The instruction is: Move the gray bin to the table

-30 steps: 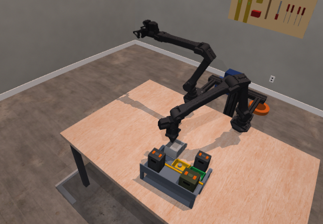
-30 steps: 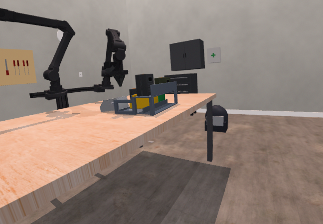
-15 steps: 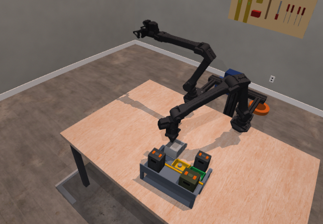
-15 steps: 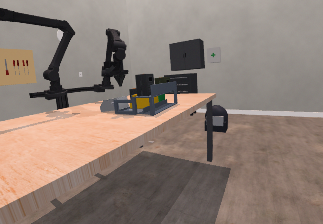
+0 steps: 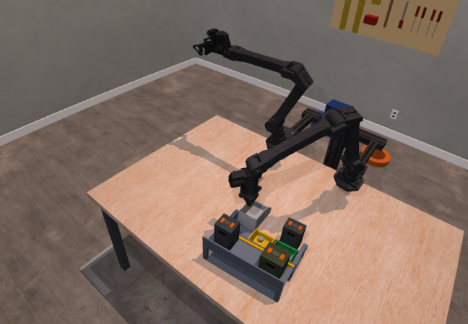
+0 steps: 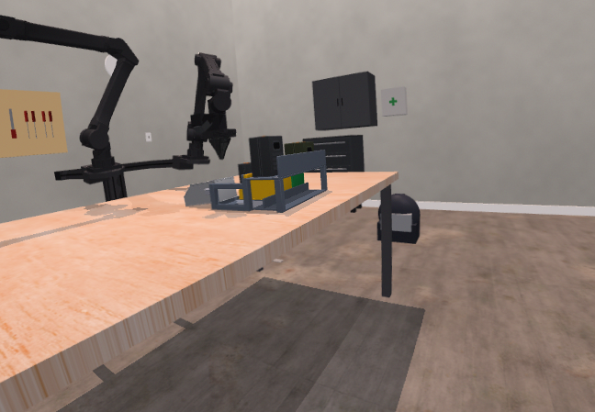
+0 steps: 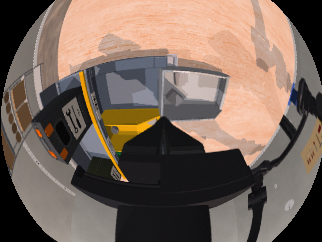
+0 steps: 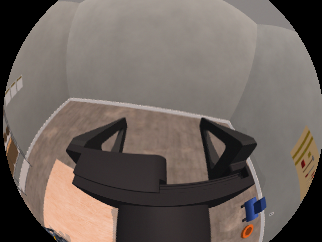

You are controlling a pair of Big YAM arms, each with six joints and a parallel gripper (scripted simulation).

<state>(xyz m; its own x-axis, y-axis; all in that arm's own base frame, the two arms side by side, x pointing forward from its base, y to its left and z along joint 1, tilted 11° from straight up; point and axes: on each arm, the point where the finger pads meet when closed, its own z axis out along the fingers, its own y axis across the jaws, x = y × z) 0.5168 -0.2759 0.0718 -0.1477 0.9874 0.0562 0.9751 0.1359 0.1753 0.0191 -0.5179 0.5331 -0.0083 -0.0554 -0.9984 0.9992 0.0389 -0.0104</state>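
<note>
The gray open bin is 80 mm behind my left hand, 10 mm to the right of it and 120 mm below it. Round my left hand: yellow bin (70 mm ahead, 130 mm to the left, 130 mm below); then gray shelf (100 mm ahead, 140 mm to the left, 100 mm below); then green bin (50 mm ahead, 240 mm to the left, 130 mm below).
</note>
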